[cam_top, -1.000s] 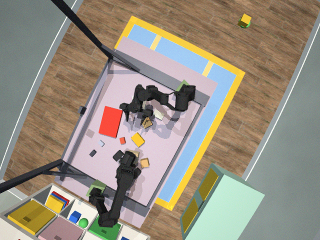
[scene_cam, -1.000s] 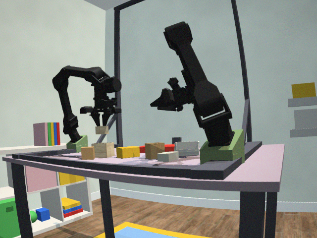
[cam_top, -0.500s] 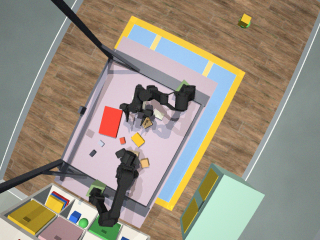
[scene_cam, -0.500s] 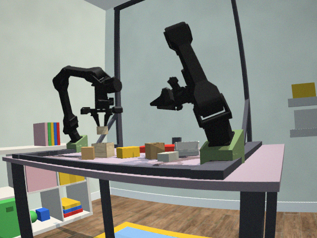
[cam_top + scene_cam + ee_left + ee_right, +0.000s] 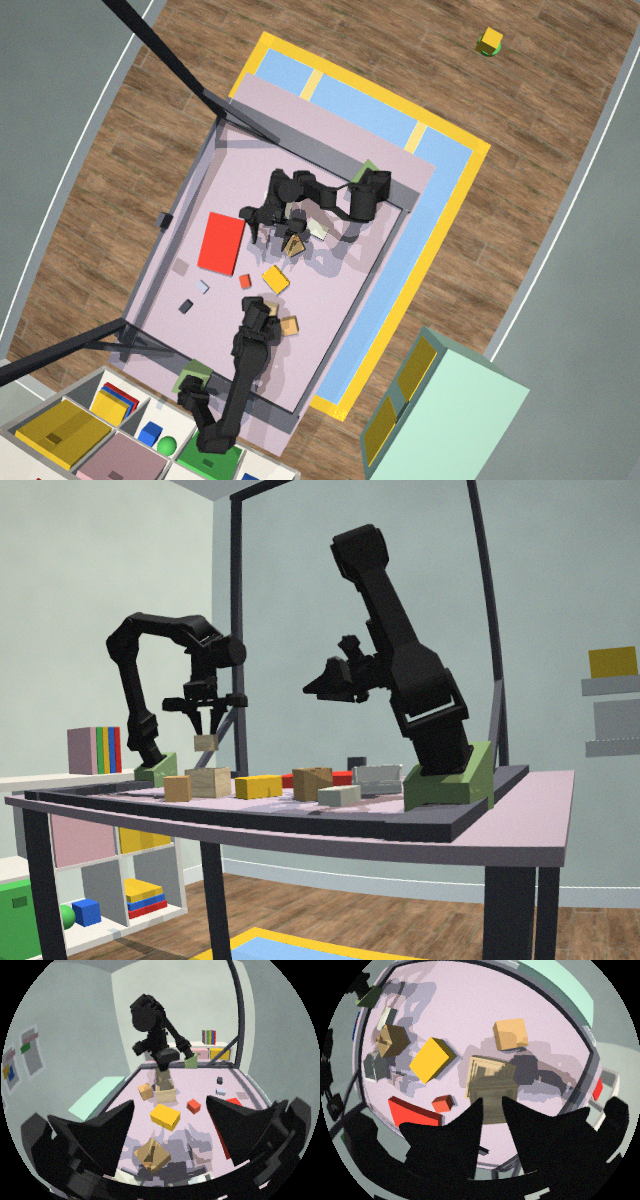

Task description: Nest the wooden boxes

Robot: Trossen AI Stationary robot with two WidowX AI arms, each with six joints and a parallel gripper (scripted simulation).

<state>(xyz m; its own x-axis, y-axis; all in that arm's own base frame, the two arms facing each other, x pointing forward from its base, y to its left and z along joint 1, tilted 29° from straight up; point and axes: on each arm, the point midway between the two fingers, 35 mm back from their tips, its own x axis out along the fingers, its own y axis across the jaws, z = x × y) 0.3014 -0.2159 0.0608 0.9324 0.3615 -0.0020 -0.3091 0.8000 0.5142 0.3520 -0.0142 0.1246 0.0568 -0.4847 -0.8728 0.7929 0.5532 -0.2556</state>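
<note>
Right now my right hand is 90 mm short of the tan box, 20 mm to the right of it and 130 mm above it. Round my right hand: pale block (60 mm behind, 340 mm to the left, 140 mm below); then flat red slab (280 mm behind, 80 mm to the left, 140 mm below); then red cube (130 mm behind, 40 mm to the left, 140 mm below).
</note>
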